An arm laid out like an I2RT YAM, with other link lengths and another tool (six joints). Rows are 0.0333 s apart.
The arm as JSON. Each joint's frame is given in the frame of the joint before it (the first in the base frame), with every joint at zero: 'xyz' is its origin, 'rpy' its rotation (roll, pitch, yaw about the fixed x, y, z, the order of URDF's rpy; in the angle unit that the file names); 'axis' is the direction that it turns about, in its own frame. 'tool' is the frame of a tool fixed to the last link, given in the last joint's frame.
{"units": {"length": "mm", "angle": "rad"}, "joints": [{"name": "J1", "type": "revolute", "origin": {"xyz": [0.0, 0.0, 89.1], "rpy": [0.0, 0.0, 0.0]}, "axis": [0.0, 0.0, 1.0]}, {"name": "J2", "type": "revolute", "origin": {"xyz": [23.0, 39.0, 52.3], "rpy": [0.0, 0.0, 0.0]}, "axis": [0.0, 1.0, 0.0]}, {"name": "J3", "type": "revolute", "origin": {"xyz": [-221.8, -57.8, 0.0], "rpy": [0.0, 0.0, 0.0]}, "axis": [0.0, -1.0, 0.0]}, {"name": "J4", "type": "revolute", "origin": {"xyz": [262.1, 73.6, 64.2], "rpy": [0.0, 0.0, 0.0]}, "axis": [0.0, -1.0, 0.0]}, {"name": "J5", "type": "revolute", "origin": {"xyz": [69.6, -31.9, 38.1], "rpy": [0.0, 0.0, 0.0]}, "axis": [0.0, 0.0, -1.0]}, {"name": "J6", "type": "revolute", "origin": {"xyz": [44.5, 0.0, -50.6], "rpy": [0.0, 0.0, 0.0]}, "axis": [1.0, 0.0, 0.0]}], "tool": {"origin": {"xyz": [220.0, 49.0, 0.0], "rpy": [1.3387, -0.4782, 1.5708]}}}
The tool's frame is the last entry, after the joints.
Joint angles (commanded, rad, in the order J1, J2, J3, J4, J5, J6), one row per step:
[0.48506 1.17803 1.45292 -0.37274 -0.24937 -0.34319]
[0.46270 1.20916 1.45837 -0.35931 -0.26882 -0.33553]
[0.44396 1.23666 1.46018 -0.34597 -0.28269 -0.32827]
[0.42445 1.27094 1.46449 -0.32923 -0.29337 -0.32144]
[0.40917 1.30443 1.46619 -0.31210 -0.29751 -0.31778]
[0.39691 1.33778 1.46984 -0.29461 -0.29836 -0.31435]
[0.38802 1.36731 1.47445 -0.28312 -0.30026 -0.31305]
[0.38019 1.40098 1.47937 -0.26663 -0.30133 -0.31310]
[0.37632 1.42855 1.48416 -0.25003 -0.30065 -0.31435]
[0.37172 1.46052 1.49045 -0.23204 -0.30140 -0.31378]
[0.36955 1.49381 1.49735 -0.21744 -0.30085 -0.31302]
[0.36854 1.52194 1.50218 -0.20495 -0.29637 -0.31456]
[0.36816 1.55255 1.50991 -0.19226 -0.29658 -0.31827]
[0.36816 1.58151 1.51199 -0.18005 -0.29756 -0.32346]
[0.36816 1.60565 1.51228 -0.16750 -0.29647 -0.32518]
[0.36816 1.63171 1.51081 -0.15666 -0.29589 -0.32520]
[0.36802 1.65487 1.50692 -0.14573 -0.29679 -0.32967]
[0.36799 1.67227 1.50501 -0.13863 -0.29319 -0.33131]
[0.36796 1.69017 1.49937 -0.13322 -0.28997 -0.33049]
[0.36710 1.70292 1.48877 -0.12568 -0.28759 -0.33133]
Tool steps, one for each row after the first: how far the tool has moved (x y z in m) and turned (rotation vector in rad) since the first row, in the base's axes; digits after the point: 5 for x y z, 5 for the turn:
[0.01152 -0.00085 -0.00673 0.00186 0.01693 -0.00378]
[0.02226 -0.00205 -0.01407 0.00329 0.03355 -0.00956]
[0.03555 -0.00371 -0.02252 0.00413 0.05061 -0.01934]
[0.04860 -0.00531 -0.03247 0.00161 0.06658 -0.03112]
[0.06107 -0.00663 -0.04156 -0.00028 0.08002 -0.04313]
[0.07078 -0.00717 -0.05035 -0.00413 0.09329 -0.05051]
[0.08140 -0.00712 -0.05994 -0.00856 0.10460 -0.05746]
[0.08969 -0.00628 -0.06676 -0.01182 0.10944 -0.06192]
[0.09881 -0.00522 -0.07476 -0.01407 0.11696 -0.06597]
[0.10720 -0.00339 -0.08442 -0.01808 0.12827 -0.06897]
[0.11463 -0.00230 -0.09353 -0.02403 0.13690 -0.07434]
[0.12132 0.00004 -0.10251 -0.03079 0.14392 -0.07407]
[0.12697 0.00239 -0.11413 -0.04033 0.15416 -0.07243]
[0.13201 0.00403 -0.12402 -0.04624 0.16337 -0.07332]
[0.13673 0.00570 -0.13652 -0.05293 0.17866 -0.07403]
[0.14037 0.00717 -0.14898 -0.06246 0.19071 -0.07259]
[0.14372 0.00749 -0.15824 -0.06914 0.20059 -0.07592]
[0.14632 0.00766 -0.17028 -0.07629 0.21749 -0.07936]
[0.14802 0.00713 -0.18154 -0.08355 0.23130 -0.08245]

